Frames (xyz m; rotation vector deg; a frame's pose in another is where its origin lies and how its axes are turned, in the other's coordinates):
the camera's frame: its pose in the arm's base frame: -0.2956 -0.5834 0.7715 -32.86 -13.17 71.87
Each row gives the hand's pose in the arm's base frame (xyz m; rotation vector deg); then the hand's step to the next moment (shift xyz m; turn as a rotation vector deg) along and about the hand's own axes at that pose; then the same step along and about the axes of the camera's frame.
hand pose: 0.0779 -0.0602 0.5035 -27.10 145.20 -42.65
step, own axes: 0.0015 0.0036 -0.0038 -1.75 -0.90 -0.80
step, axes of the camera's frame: 0.0023 0.0038 0.0031 0.51 -1.83 0.95
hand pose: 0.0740 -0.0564 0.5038 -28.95 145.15 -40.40
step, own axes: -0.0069 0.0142 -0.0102 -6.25 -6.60 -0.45
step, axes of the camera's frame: 0.0162 0.0047 0.0083 -1.01 -8.92 1.47
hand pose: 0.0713 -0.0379 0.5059 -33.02 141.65 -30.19
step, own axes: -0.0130 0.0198 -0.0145 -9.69 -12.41 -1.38
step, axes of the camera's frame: 0.0225 0.0048 0.0155 -3.26 -15.17 3.02
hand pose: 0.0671 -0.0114 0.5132 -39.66 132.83 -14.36
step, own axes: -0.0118 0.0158 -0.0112 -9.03 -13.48 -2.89
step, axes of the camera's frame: 0.0149 0.0044 0.0165 -4.93 -15.19 4.06
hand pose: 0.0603 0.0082 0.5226 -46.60 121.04 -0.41
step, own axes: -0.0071 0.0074 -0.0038 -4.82 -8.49 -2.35
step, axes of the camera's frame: 0.0063 0.0019 0.0088 -3.88 -8.92 2.50
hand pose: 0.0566 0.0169 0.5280 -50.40 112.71 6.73
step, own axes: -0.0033 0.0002 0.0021 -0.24 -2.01 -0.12
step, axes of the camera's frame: 0.0031 -0.0022 0.0009 -1.05 -1.71 -0.32
